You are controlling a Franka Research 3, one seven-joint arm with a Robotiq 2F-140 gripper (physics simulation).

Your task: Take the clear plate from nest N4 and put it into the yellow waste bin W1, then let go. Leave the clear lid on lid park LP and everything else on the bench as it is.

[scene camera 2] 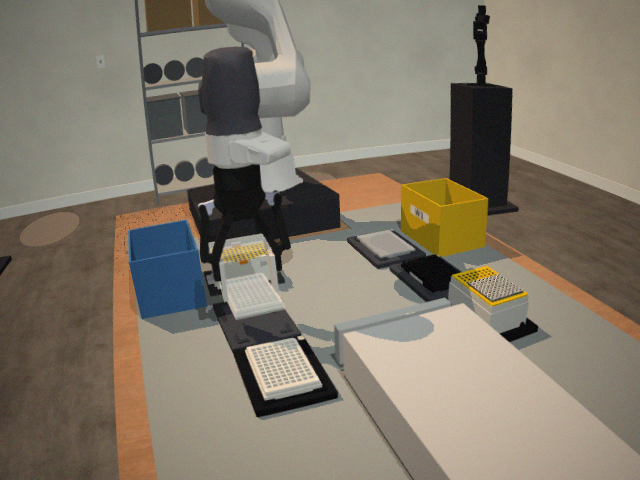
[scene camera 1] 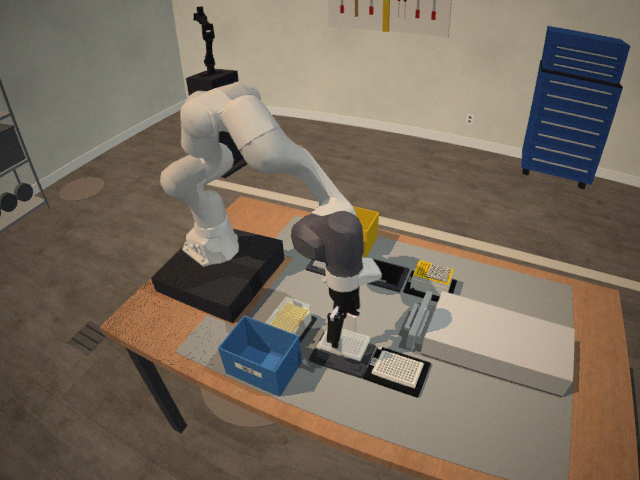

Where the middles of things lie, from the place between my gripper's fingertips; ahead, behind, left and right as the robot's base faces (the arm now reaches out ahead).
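Labels:
The clear plate (scene camera 2: 252, 295) is right at my hand. Counting from my hand, the clear lid (scene camera 2: 385, 243) is 33 cm to the left, 23 cm behind and 5 cm below. From my hand again, the white plate (scene camera 2: 281, 369) is 2 cm to the left, 16 cm ahead and 4 cm below, while the black plate (scene camera 2: 431, 271) is 37 cm to the left, 5 cm behind and 4 cm below.

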